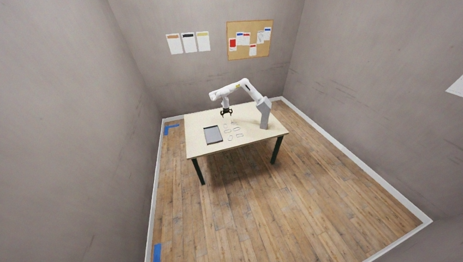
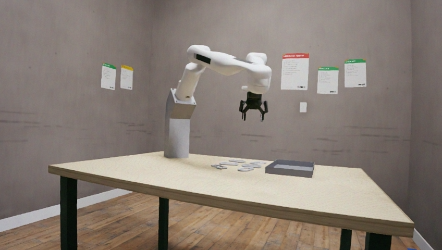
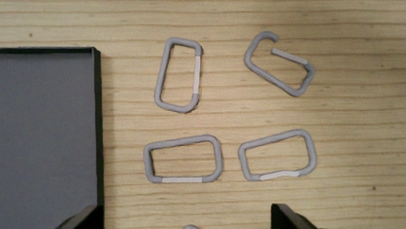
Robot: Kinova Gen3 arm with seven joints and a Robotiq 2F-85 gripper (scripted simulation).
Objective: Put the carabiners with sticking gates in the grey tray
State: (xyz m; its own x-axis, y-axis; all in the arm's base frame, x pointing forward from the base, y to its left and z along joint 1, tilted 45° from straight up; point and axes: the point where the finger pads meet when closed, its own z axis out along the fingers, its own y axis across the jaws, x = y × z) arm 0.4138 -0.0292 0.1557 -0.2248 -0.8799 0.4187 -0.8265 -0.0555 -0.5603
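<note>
The carabiner gate lies 2 cm ahead of my hand, 2 cm to the left of it and 24 cm below it. From my hand the other things lie so: grey tray: 20 cm ahead, 4 cm to the right, 23 cm below.
</note>
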